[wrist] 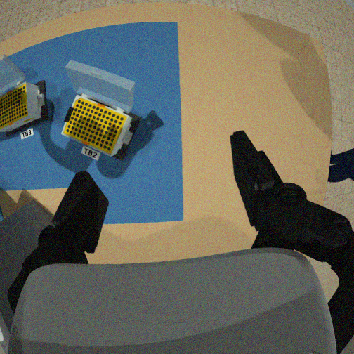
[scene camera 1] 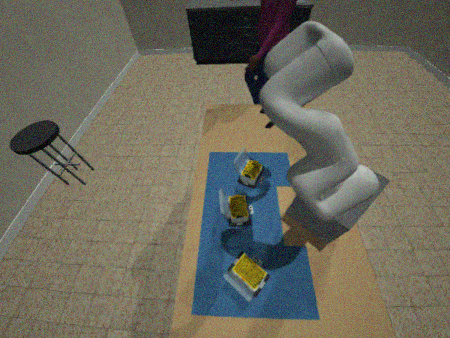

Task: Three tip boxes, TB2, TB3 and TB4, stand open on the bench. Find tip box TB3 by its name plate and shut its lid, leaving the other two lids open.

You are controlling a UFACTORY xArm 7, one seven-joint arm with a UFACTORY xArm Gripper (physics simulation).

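Places are measured from the arm's base along level axes (x ahead, y left, z up), in centimetres.
Pixels of known places: gripper, fingertip midpoint: (scene camera 1: 264, 120).
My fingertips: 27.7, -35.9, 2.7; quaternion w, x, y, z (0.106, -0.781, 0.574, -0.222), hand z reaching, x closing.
Ahead of a thing's pixels: the offset from my fingertips to its top centre, as dx, dy, dz. "spot": to the spot under its first point. Level surfaces: height alone.
Tip box TB3 @[+11.5, +35.1, -23.3] (scene camera 1: 238, 207) (wrist: 14, 107) is the middle box, its lid @[spot: +18.7, +36.2, -21.2] (scene camera 1: 223, 204) (wrist: 9, 72) standing open; its name plate (wrist: 27, 133) reads TB3, and the left of the box is cut off in the wrist view. TB2 @[+4.7, +12.4, -23.3] (scene camera 1: 251, 172) (wrist: 95, 125) is at the far end of the mat, its lid (scene camera 1: 242, 161) (wrist: 101, 84) open and its plate (wrist: 90, 152) legible. The third box @[+6.3, +63.7, -23.3] (scene camera 1: 250, 272), at the near end, is also open; its plate is not legible. My gripper (wrist: 159, 170) is open and empty, above the bench to the right of TB2 in the wrist view; the arm mostly hides it in the scene view.
The boxes stand on a blue mat @[dz -30.8] (scene camera 1: 215, 280) (wrist: 160, 200) on the tan bench @[dz -31.0] (scene camera 1: 340, 295) (wrist: 215, 75). The white arm (scene camera 1: 325, 145) rises from a grey block (scene camera 1: 325, 232) right of the mat. A maroon and navy figure (scene camera 1: 272, 25) is at the far end. A black stool (scene camera 1: 35, 137) stands left.
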